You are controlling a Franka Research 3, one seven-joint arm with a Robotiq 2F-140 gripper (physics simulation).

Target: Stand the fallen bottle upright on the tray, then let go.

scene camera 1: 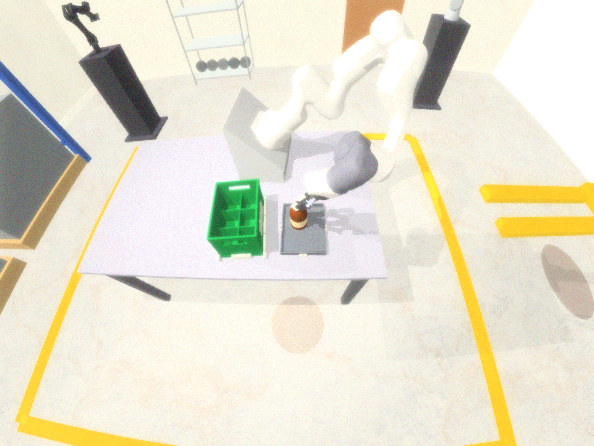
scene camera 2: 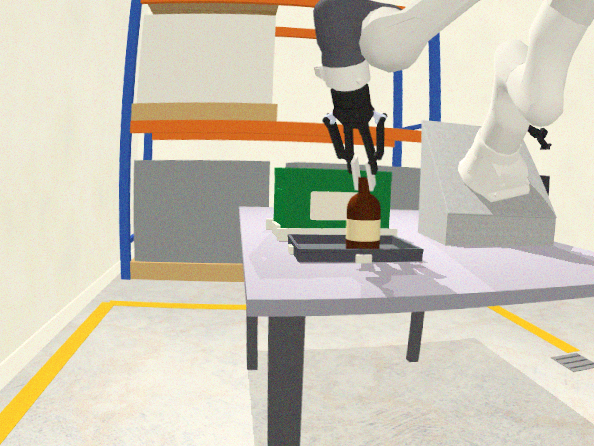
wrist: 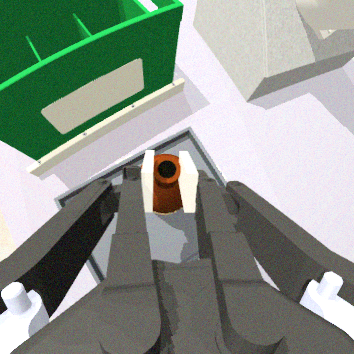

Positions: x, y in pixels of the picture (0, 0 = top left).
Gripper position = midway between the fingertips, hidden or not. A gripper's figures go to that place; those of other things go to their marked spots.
Scene:
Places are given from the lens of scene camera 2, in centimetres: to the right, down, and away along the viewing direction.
gripper [scene camera 2: 365, 186]: 15, -8, 98
brown bottle [scene camera 2: 363, 219]: 14, -1, 94

